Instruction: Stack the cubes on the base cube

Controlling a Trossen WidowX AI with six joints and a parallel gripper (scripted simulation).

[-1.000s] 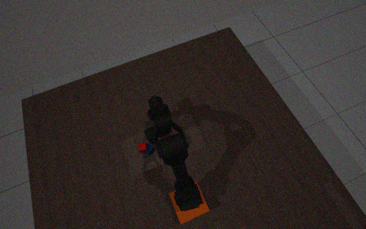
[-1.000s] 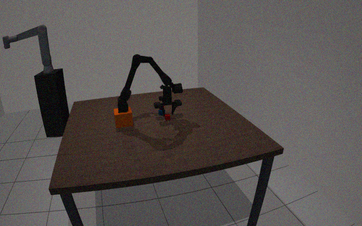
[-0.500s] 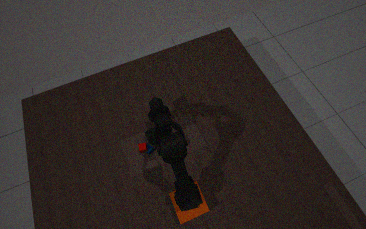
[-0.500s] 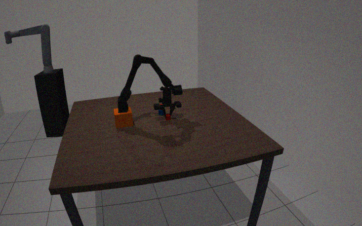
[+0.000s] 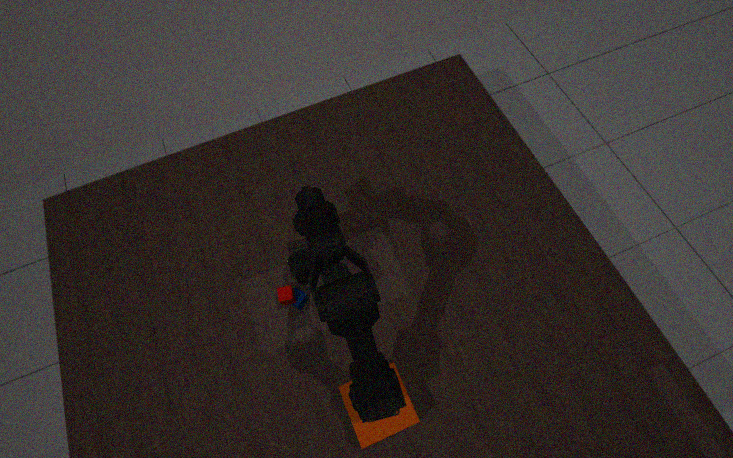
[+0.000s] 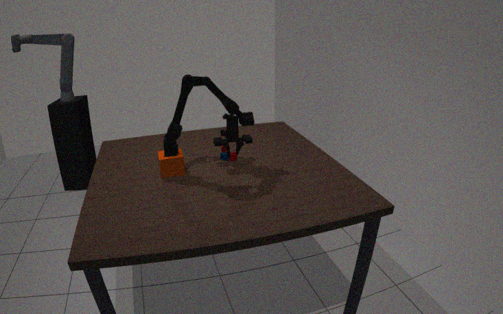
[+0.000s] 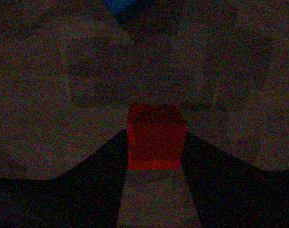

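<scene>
The blue base cube lies 4 cm behind my gripper tip, 10 cm to the left of it and 3 cm below it.
</scene>
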